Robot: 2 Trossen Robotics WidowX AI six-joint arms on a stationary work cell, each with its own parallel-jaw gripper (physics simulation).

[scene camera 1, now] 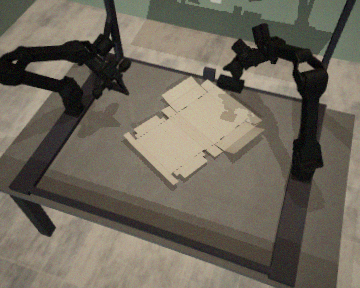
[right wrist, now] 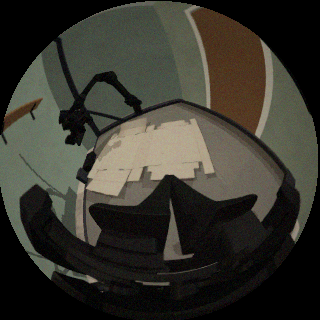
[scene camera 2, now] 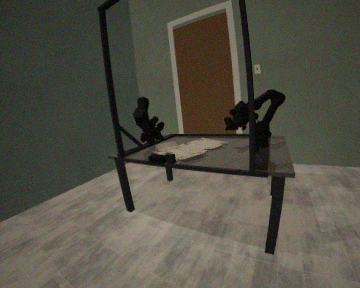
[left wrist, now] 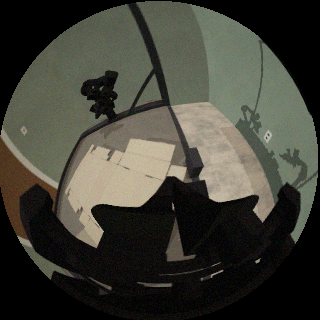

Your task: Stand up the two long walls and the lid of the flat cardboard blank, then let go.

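Where they show: left gripper, fingertip midpoint: (scene camera 1: 223,69) (right wrist: 78,145) (scene camera 2: 163,139) (left wrist: 170,179); right gripper, fingertip midpoint: (scene camera 1: 128,94) (right wrist: 168,178) (scene camera 2: 225,129) (left wrist: 96,118); left arm's base, origin of the base link: (scene camera 1: 301,174) (right wrist: 138,111) (scene camera 2: 150,142); right arm's base, origin of the base link: (scene camera 1: 74,109) (scene camera 2: 263,145) (left wrist: 112,117).
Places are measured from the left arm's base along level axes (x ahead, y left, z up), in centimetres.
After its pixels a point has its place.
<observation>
The cardboard blank (scene camera 1: 187,127) {z -1.4, x 45.6, y -7.7 cm} (scene camera 2: 192,148) {z -1.5, x 44.6, y -7.2 cm} (left wrist: 127,175) {z -1.8, x 47.2, y -18.5 cm} (right wrist: 167,145) {z -0.6, x 50.5, y 0.6 cm} lies spread out on the table (scene camera 1: 150,200) {z -1.9, x 47.2, y 26.9 cm}, its large panels about flat. Its long walls and lid are not standing; which panel is which is hard to tell. A flap (scene camera 1: 242,141) {z 0.7, x 23.2, y -6.6 cm} at its right edge in scene camera 1 looks slightly tilted. My left gripper (scene camera 1: 226,69) {z 10.7, x 38.8, y -31.6 cm} (left wrist: 170,179) {z 10.7, x 38.8, y -31.6 cm} is shut and empty, raised above the table's far edge, beyond the blank. My right gripper (scene camera 1: 126,92) {z 11.3, x 68.7, y -5.8 cm} (scene camera 2: 227,125) {z 11.3, x 68.7, y -5.8 cm} (right wrist: 168,178) {z 11.3, x 68.7, y -5.8 cm} is shut and empty, raised above the table to the left of the blank in scene camera 1.
Two dark blocks, a small one (scene camera 1: 209,73) {z 2.5, x 45.4, y -35.8 cm} (left wrist: 194,162) {z 3.8, x 44.3, y -36.5 cm} and a longer one (scene camera 1: 231,83) {z 1.6, x 35.1, y -34.1 cm} (scene camera 2: 158,158) {z 1.0, x 38.2, y -38.0 cm}, sit at the table's far edge in scene camera 1, close to the blank. Dark frame posts (scene camera 2: 107,80) {z 51.8, x 3.4, y -38.0 cm} (scene camera 2: 247,75) {z 38.6, x 87.9, y -38.0 cm} rise at the table's edges.
</observation>
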